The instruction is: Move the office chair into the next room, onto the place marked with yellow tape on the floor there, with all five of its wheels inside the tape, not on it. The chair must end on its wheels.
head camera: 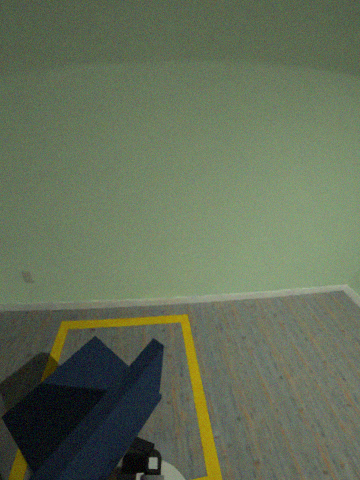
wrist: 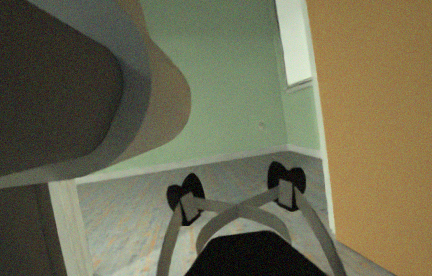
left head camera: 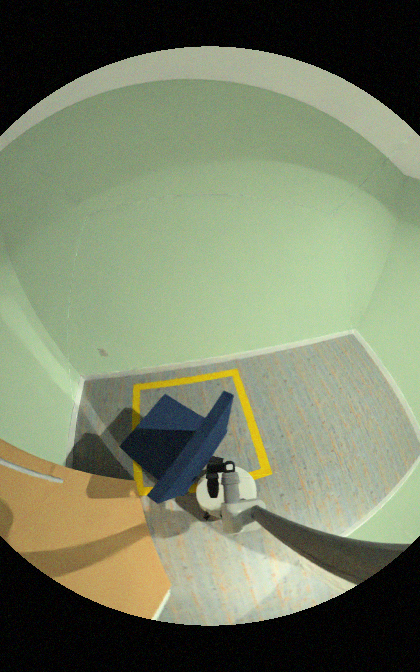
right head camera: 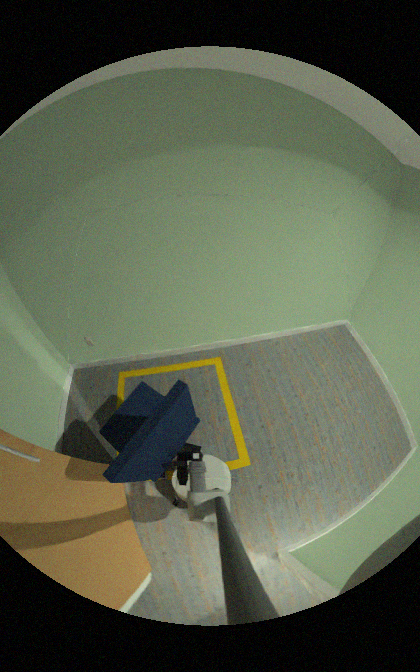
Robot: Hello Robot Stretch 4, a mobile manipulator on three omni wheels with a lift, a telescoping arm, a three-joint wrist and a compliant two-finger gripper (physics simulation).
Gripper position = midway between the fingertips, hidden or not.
Observation:
In view: the gripper (wrist: 235, 183), a chair seat (head camera: 88, 411), an orange door (left head camera: 94, 526) and a yellow tape square (left head camera: 265, 469).
The chair seat is seen too in the left head camera view (left head camera: 173, 443) and in the right head camera view (right head camera: 148, 429). The orange door is seen too in the wrist view (wrist: 366, 65) and in the right head camera view (right head camera: 64, 506). The yellow tape square also shows in the right head camera view (right head camera: 243, 460).

